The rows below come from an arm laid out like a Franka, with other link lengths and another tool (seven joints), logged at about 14 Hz.
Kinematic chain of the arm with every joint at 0, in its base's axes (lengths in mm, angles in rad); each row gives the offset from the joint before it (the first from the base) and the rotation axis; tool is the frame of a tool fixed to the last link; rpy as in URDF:
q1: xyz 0 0 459.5 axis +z
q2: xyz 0 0 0 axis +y
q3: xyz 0 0 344.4 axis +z
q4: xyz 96.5 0 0 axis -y
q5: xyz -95.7 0 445.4 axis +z
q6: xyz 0 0 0 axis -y
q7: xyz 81.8 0 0 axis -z
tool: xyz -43 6 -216.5 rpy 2.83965 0 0.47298
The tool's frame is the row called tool.
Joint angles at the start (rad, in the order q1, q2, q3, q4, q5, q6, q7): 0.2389, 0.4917, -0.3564, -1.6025, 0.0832, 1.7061, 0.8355
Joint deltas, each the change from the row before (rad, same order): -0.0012, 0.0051, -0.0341, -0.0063, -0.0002, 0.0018, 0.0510; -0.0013, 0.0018, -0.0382, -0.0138, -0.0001, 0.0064, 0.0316; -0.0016, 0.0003, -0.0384, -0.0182, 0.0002, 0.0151, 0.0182; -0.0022, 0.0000, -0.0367, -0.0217, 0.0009, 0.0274, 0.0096
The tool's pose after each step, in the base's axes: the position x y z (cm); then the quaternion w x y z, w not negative. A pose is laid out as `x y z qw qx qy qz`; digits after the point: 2 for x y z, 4 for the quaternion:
65.70 -3.44 36.49 0.2176 0.9187 -0.2536 -0.2106
65.32 -5.93 36.12 0.2242 0.9062 -0.2865 -0.2153
64.84 -8.51 35.71 0.2292 0.8956 -0.3138 -0.2168
64.37 -11.08 35.20 0.2326 0.8869 -0.3372 -0.2137

